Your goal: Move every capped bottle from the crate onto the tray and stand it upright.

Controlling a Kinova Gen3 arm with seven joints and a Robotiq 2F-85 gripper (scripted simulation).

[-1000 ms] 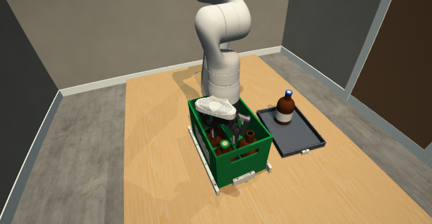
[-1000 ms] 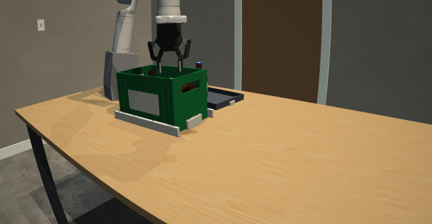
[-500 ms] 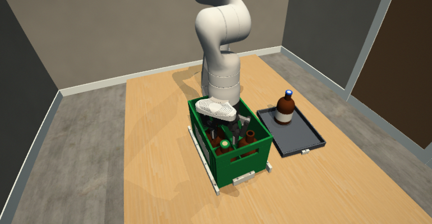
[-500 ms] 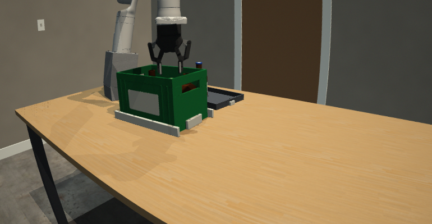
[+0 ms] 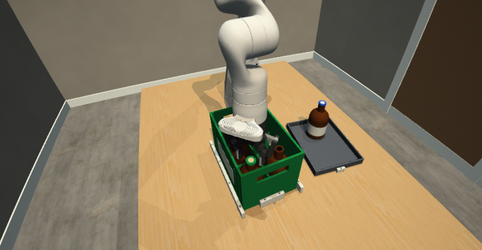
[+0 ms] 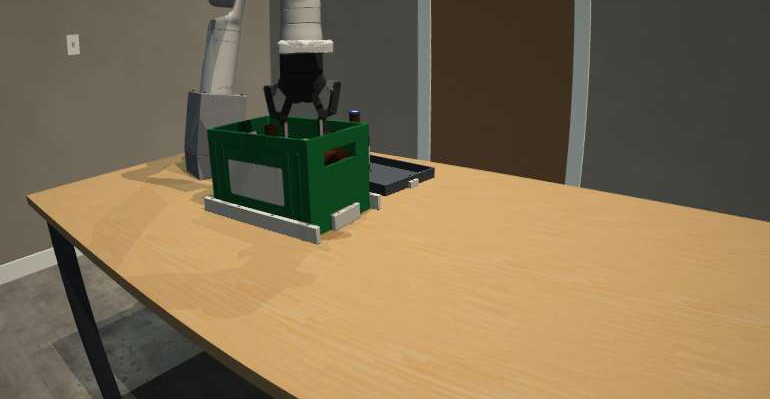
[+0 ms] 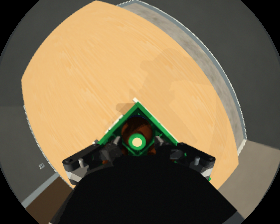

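The green crate lies 9 cm behind my hand, 4 cm to the left of it and 9 cm below it. Also, from my hand: dark tray (11 cm behind, 32 cm to the left, 16 cm below).
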